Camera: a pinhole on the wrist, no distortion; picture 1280 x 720 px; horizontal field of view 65.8 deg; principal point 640.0 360.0 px. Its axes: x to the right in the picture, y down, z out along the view. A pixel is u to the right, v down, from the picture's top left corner.
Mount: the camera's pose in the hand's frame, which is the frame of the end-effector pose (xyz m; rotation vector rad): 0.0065 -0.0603 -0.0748 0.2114 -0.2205 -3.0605
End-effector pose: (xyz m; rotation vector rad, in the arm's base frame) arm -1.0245 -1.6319 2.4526 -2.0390 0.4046 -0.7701
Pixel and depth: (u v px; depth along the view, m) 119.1 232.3 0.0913
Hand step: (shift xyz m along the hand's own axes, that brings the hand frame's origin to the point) 0.0405 -0.0324 0.0193
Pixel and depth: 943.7 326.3 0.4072
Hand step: -0.1754 0.0002 0.3058
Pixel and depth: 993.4 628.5 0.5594
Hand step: -0.2616 -0.1481 0.4695
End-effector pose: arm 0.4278 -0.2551 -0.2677 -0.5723 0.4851 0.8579
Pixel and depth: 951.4 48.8 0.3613
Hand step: -0.1633 0.0932 0.2477
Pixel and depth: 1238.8 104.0 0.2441
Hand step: -0.1776 0.0246 0.1357
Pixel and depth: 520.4 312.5 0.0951
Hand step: 0.0042 -0.0418 0.0193
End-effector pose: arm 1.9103 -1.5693 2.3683 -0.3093 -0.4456 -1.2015
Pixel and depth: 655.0 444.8 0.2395
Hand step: -0.0298 -0.0478 0.1625
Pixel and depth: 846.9 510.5 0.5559
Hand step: -0.1823 -0.0759 0.4672
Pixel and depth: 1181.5 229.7 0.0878
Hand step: -0.0541 -0.0404 0.0032
